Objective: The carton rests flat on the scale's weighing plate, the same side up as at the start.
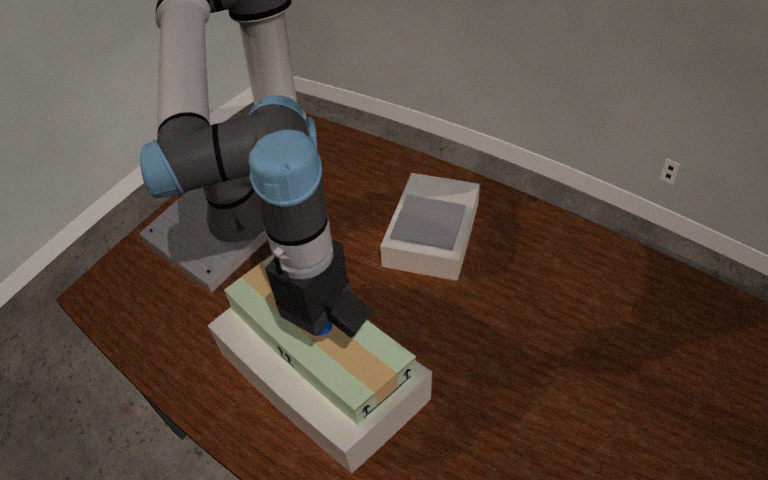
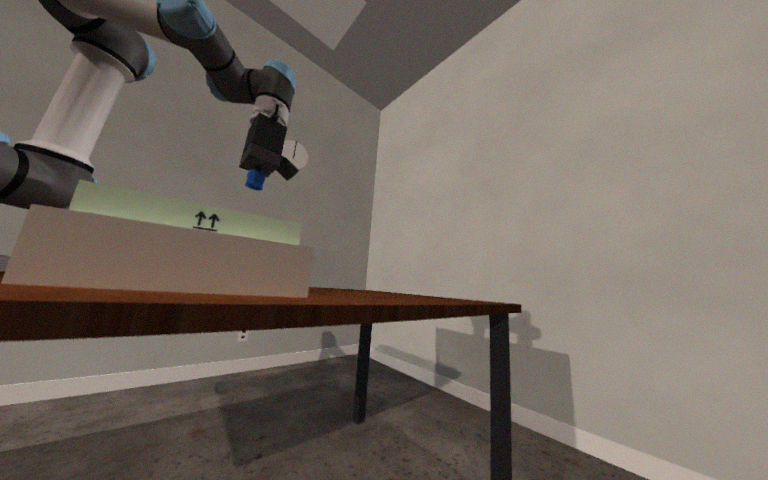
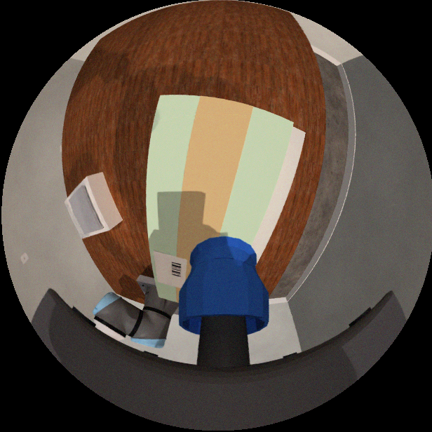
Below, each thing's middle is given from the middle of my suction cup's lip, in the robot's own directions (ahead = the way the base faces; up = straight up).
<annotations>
My suction cup is 6 cm past the carton (image 1: 358,375), 3 cm to the right of it and 11 cm above it. Round my suction cup: scale (image 1: 428,234) (6 cm behind, 44 cm to the left, 20 cm below); then white block (image 2: 59,247) (5 cm behind, 2 cm to the left, 19 cm below).
</annotations>
